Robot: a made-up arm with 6 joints.
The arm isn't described. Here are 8 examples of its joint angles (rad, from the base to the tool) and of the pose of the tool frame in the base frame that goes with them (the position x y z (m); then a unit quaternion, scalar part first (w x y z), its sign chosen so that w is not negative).
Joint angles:
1: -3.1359 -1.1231 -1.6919 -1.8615 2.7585 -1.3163
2: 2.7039 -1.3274 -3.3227 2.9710 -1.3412 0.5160
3: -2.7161 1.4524 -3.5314 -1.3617 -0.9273 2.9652
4: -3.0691 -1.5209 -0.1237 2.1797 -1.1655 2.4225
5: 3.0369 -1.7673 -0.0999 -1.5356 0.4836 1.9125
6: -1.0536 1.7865 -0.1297 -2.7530 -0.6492 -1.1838
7: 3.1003 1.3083 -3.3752 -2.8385 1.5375 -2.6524
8: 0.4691 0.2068 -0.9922 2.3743 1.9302 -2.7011
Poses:
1: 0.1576 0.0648 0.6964 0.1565 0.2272 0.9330 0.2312
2: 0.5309 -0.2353 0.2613 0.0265 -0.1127 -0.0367 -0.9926
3: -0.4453 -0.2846 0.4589 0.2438 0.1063 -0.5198 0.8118
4: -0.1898 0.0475 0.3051 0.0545 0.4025 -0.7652 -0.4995
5: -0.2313 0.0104 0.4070 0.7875 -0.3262 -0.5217 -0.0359
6: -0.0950 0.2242 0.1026 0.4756 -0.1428 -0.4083 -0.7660
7: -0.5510 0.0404 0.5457 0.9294 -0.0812 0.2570 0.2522
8: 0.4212 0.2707 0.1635 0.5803 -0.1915 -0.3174 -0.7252
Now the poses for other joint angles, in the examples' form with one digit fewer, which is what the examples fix.
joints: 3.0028 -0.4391 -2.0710 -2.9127 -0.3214 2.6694
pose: -0.193 0.012 0.771 0.876 0.058 -0.452 -0.158
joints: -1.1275 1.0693 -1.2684 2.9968 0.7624 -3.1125
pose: 0.173 -0.362 -0.225 0.224 0.779 -0.425 0.404
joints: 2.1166 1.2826 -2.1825 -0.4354 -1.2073 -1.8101
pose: -0.350 0.516 0.076 0.162 0.382 -0.364 -0.834
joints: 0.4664 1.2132 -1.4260 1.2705 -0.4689 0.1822
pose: 0.404 0.128 -0.206 0.014 -0.834 0.475 -0.279
